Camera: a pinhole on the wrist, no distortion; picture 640 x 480 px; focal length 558.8 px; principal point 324.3 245.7 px. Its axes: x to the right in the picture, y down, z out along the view. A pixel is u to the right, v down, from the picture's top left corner.
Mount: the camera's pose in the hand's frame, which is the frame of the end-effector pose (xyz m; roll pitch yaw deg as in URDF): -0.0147 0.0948 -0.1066 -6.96 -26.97 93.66
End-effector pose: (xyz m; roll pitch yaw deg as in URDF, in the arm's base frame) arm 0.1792 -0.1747 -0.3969 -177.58 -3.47 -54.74
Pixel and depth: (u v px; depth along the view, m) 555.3 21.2 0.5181
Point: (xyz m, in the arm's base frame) 0.2472 -0.3234 -0.8611
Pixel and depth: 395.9 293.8 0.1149
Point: 0.1135 -0.1774 -0.4021
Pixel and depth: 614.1 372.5 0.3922
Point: 0.0367 -0.1152 -0.7322
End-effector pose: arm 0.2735 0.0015 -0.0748 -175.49 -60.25 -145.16
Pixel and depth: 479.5 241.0 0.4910
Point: 0.0450 -0.2049 -0.3227
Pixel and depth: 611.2 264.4 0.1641
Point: 0.1799 0.0441 -0.1510
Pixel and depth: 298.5 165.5 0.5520
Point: 0.1278 -0.3542 -0.2425
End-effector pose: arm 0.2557 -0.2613 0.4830 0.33 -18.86 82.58
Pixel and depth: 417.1 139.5 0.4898
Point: 0.3011 -0.3621 0.8454
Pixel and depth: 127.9 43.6 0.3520
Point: 0.4340 -0.2547 0.6637
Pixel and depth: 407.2 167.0 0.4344
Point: 0.2902 -0.3656 0.7802
